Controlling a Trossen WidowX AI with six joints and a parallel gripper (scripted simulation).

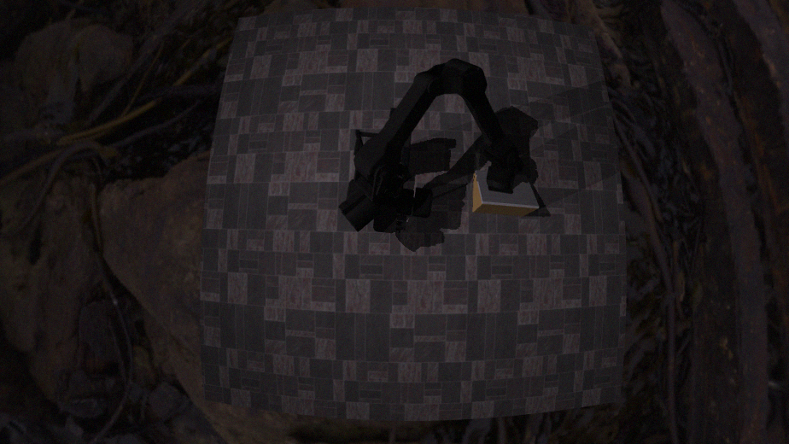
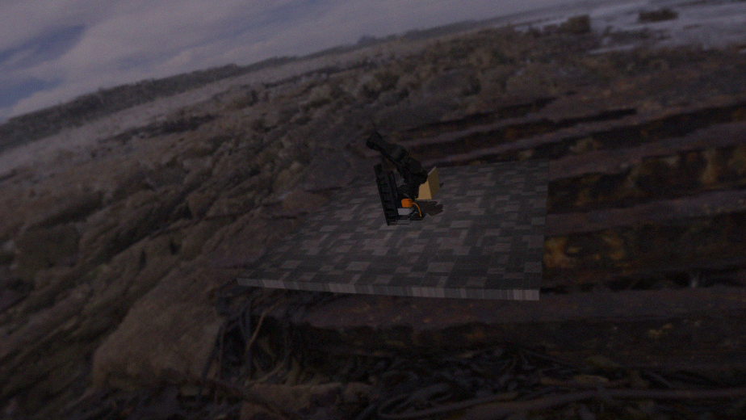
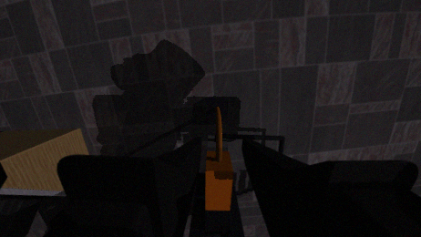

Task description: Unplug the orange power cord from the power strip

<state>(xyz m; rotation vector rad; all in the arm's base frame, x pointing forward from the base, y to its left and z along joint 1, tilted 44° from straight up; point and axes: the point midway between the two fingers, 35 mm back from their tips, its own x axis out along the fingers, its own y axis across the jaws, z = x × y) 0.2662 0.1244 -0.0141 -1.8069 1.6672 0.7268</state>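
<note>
The orange plug lies 7 cm to the right of my gripper tip and 1 cm below it.
</note>
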